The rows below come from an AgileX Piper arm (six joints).
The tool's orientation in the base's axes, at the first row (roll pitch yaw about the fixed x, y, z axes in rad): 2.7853 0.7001 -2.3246
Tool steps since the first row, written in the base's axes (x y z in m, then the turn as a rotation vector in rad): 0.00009 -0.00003 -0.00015 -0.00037 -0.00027 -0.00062; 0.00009 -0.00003 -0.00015 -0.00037 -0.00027 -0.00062; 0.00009 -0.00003 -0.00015 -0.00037 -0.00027 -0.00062; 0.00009 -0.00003 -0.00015 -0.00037 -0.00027 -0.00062; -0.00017 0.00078 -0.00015 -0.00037 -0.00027 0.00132; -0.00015 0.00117 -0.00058 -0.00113 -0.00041 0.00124; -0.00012 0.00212 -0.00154 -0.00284 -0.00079 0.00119; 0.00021 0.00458 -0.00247 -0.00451 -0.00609 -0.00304; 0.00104 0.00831 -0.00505 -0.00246 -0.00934 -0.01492; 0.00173 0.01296 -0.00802 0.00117 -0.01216 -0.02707; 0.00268 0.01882 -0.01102 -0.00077 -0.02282 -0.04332; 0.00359 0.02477 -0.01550 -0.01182 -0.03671 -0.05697; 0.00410 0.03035 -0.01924 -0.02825 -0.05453 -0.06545
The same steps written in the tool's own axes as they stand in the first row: 0.00007 -0.00013 0.00010 0.00074 0.00002 0.00020; 0.00007 -0.00013 0.00010 0.00074 0.00002 0.00020; 0.00007 -0.00013 0.00010 0.00074 0.00002 0.00020; 0.00007 -0.00013 0.00010 0.00074 0.00002 0.00020; -0.00025 0.00047 0.00061 -0.00051 0.00053 -0.00119; -0.00020 0.00053 0.00119 0.00002 0.00108 -0.00135; -0.00013 0.00070 0.00252 0.00116 0.00232 -0.00184; -0.00107 0.00135 0.00491 0.00772 0.00006 -0.00267; -0.00192 0.00175 0.00943 0.01611 -0.00638 0.00396; -0.00296 0.00260 0.01482 0.02361 -0.01401 0.01133; -0.00480 0.00381 0.02110 0.04104 -0.02181 0.01543; -0.00570 0.00469 0.02850 0.06336 -0.02283 0.01403; -0.00667 0.00593 0.03505 0.08736 -0.01985 0.00540
